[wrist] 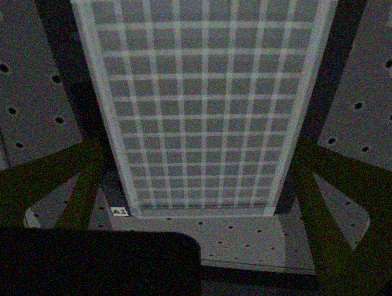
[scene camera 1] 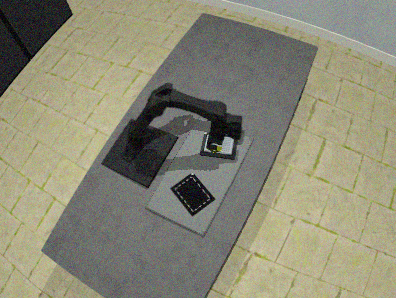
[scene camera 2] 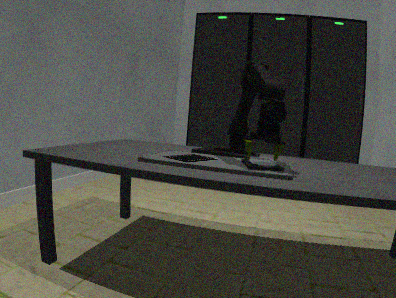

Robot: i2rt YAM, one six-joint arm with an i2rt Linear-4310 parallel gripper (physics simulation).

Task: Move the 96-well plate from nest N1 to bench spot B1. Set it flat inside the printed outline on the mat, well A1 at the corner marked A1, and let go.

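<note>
The pale 96-well plate sits in the dark nest N1. In the wrist view, an A1 label shows on the nest beside the plate's near left corner. My gripper is open, with its yellow-green fingers on either side of the plate and low over the nest. Whether they touch the plate is too dark to tell. The black mat of spot B1 carries a white printed outline and no plate lies on it; it does not show in the wrist view.
Nest and mat are on a light grey perforated board. The arm stands on a black base plate beside that board. The grey table extends around them, and dark cabinets stand beyond it.
</note>
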